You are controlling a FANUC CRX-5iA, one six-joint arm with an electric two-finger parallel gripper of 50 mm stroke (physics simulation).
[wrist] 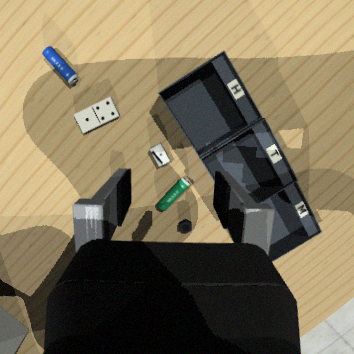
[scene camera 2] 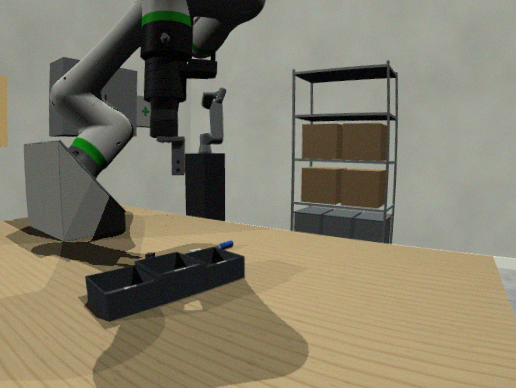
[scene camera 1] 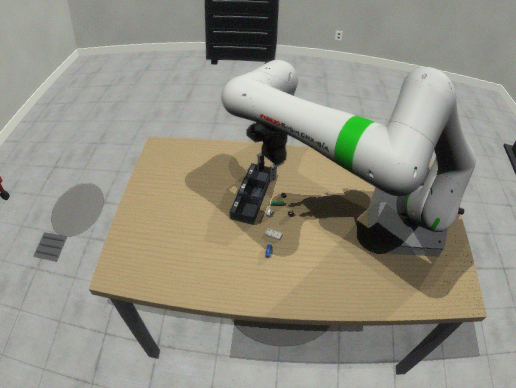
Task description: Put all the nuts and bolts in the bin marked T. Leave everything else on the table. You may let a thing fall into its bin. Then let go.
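Where they show: gripper, fingertip midpoint: (wrist: pixel 172 186) (scene camera 2: pixel 178 174) (scene camera 1: pixel 266 175); arm's base at its link origin: (scene camera 2: pixel 71 174) (scene camera 1: pixel 415 203).
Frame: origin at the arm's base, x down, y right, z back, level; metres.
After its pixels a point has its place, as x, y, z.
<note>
A small black nut (scene camera 1: pixel 283 195) @(0.151, 0.083, -0.462) (wrist: pixel 184 226) @(0.151, 0.087, -0.463) lies on the table beside the green battery. The bin marked T (scene camera 1: pixel 255 189) @(0.152, 0.091, -0.566) (scene camera 2: pixel 172 264) @(0.134, 0.030, -0.534) (wrist: pixel 241 167) @(0.153, 0.068, -0.568) is the middle compartment of a dark three-part tray, between H and M; shadow covers part of its inside, and I can make out no nut or bolt there. No bolt can be made out on the table. My gripper (scene camera 1: pixel 267 168) @(-0.021, -0.005, -0.514) (scene camera 2: pixel 177 165) @(-0.021, -0.005, -0.514) (wrist: pixel 172 186) @(-0.021, -0.005, -0.514) is open and empty, above the table near the tray. In the wrist view its fingers stand either side of the green battery and the nut.
A green battery (scene camera 1: pixel 278 203) @(0.148, 0.038, -0.473) (wrist: pixel 173 194) @(0.145, 0.042, -0.480), a silver sharpener (scene camera 1: pixel 269 212) @(0.148, -0.010, -0.496) (wrist: pixel 160 155) @(0.148, -0.007, -0.497), a white domino (scene camera 1: pixel 274 234) @(0.153, -0.097, -0.463) (wrist: pixel 97 115) @(0.153, -0.092, -0.467) and a blue battery (scene camera 1: pixel 269 250) @(0.147, -0.169, -0.467) (wrist: pixel 60 66) @(0.145, -0.162, -0.471) lie beside the tray. A black die (scene camera 1: pixel 291 213) @(0.144, -0.001, -0.421) (scene camera 2: pixel 150 255) @(0.145, 0.008, -0.431) also lies there, hidden in the wrist view.
</note>
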